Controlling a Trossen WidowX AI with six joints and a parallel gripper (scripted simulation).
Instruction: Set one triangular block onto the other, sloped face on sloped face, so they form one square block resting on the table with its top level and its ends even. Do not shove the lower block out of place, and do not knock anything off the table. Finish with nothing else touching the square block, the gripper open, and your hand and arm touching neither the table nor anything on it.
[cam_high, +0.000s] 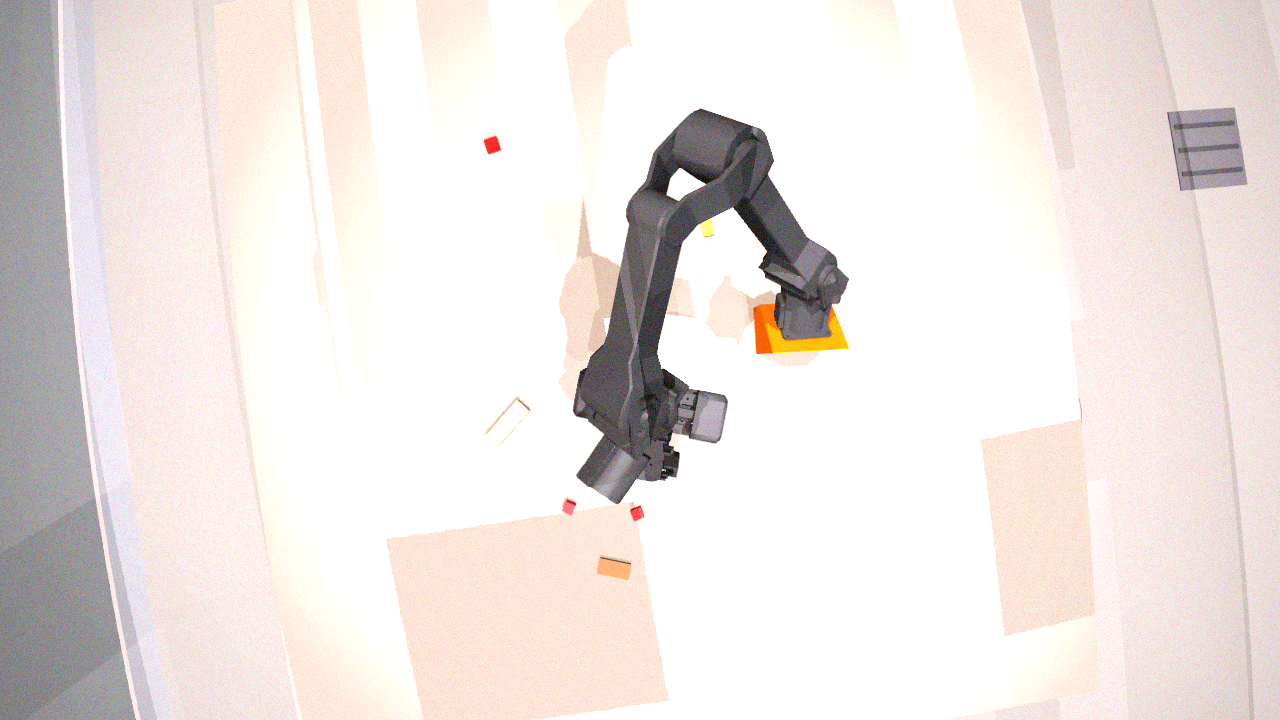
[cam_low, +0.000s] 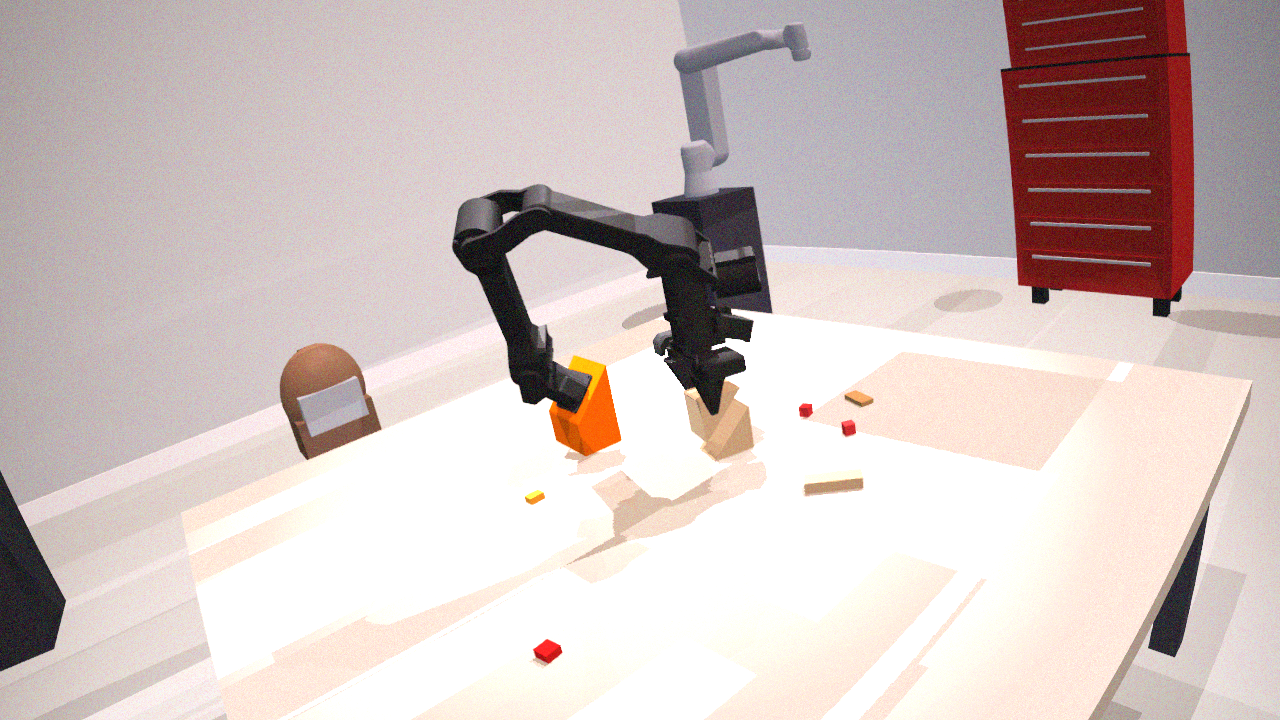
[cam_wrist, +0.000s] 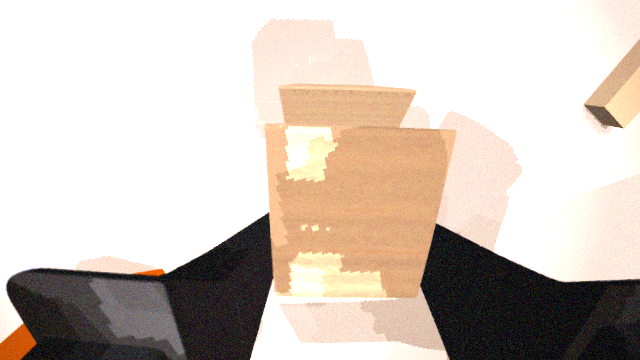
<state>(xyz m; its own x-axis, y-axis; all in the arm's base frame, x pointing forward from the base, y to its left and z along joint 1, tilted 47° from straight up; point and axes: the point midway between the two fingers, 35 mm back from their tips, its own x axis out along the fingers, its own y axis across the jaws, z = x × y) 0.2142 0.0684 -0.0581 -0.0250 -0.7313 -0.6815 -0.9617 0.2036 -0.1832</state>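
Right now the wooden triangular block is 50 mm below my gripper tip, 40 mm to the left of it and 10 mm ahead of it. From my gripper tip the other things lie so: flat wooden plank 210 mm ahead, 60 mm below, 20 mm to the left; yellow piece 240 mm to the right, 110 mm behind, 70 mm below; red cube 400 mm to the right, 210 mm ahead, 70 mm below.
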